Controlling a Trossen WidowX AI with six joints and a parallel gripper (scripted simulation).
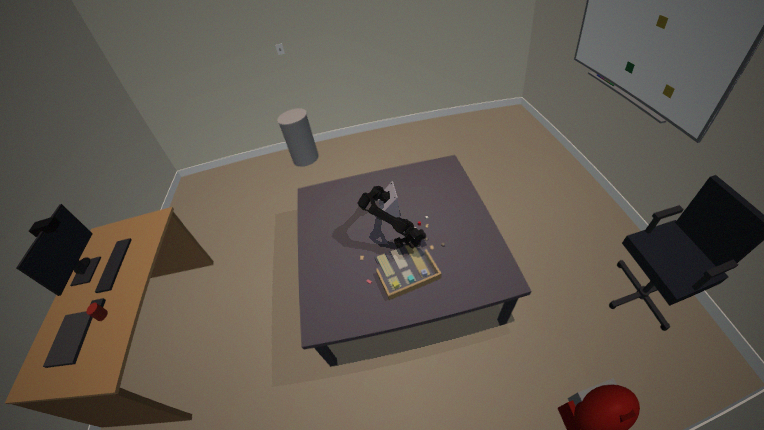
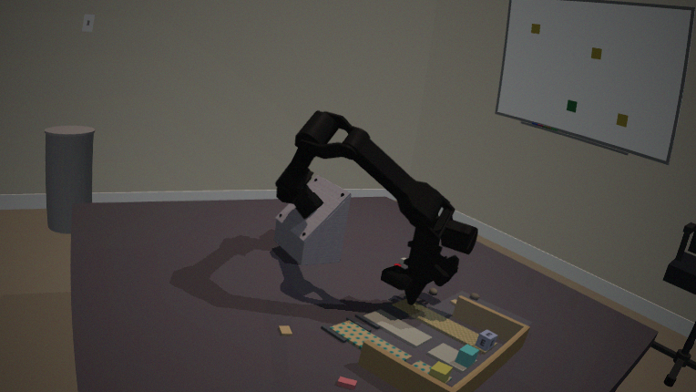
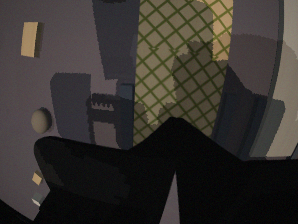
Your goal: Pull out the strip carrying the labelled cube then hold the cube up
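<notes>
The labelled pale-blue cube is 210 mm ahead of my gripper tip, 50 mm to the left of it and 10 mm above it. The rest, counted from my gripper tip: pink block: 210 mm ahead, 270 mm to the right, 10 mm below; tan chip: 30 mm ahead, 310 mm to the right, 10 mm below.
</notes>
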